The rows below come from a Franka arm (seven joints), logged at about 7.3 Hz.
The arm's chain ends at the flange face. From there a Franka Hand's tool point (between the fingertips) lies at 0.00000 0.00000 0.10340 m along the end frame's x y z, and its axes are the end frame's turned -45 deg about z.
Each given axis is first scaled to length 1.
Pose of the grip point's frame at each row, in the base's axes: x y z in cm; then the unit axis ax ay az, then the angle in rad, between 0 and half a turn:
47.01, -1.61, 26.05, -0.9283, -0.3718, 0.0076, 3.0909
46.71, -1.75, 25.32, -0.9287, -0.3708, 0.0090, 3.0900
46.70, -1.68, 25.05, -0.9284, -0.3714, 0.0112, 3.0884
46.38, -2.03, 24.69, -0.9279, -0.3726, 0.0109, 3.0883
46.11, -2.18, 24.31, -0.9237, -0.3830, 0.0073, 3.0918
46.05, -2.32, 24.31, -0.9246, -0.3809, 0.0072, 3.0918
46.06, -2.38, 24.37, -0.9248, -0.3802, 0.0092, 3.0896
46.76, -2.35, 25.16, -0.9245, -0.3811, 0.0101, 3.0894
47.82, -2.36, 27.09, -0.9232, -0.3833, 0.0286, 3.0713
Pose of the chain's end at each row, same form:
47.35, -2.04, 36.38, -0.9998, 0.0117, 0.0167, 3.1006
47.08, -2.18, 35.64, -0.9998, 0.0128, 0.0182, 3.1008
47.12, -2.10, 35.37, -0.9997, 0.0122, 0.0205, 3.1010
46.79, -2.46, 35.01, -0.9997, 0.0109, 0.0203, 3.1007
46.45, -2.60, 34.64, -0.9999, -0.0004, 0.0163, 3.1012
46.38, -2.74, 34.64, -0.9999, 0.0019, 0.0162, 3.1011
46.44, -2.80, 34.69, -0.9998, 0.0026, 0.0184, 3.1006
47.16, -2.77, 35.48, -0.9998, 0.0017, 0.0193, 3.1011
48.64, -2.80, 37.39, -0.9992, -0.0008, 0.0399, 3.0985

